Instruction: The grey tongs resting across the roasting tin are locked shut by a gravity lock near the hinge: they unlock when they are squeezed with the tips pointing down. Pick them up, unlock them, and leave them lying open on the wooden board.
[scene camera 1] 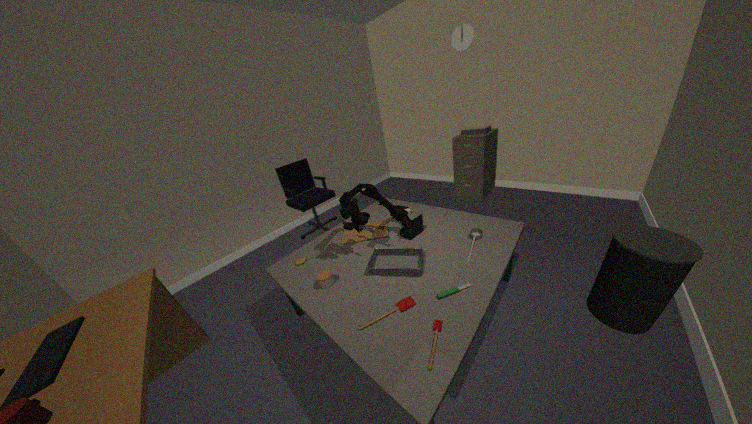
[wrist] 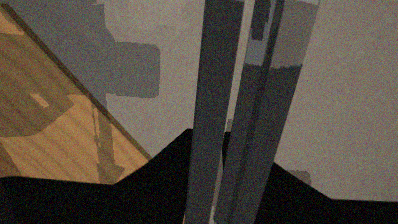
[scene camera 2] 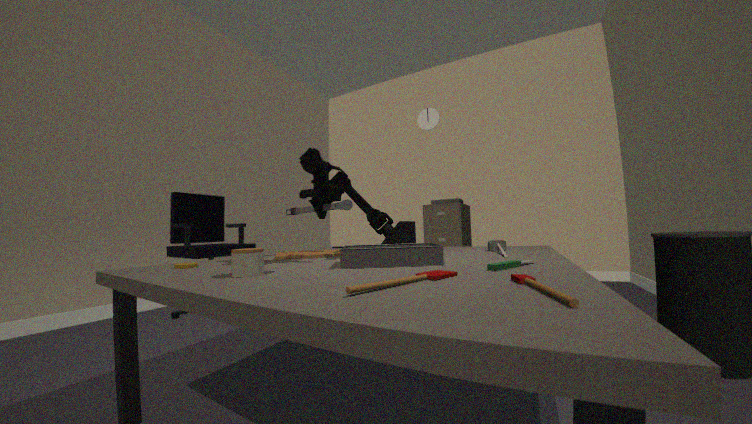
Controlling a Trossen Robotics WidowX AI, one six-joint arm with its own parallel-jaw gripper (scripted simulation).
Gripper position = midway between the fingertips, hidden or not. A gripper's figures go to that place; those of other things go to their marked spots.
Labels:
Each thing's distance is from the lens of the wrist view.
my gripper (wrist: pixel 208 138): 0.11 m
wooden board (wrist: pixel 62 132): 0.31 m

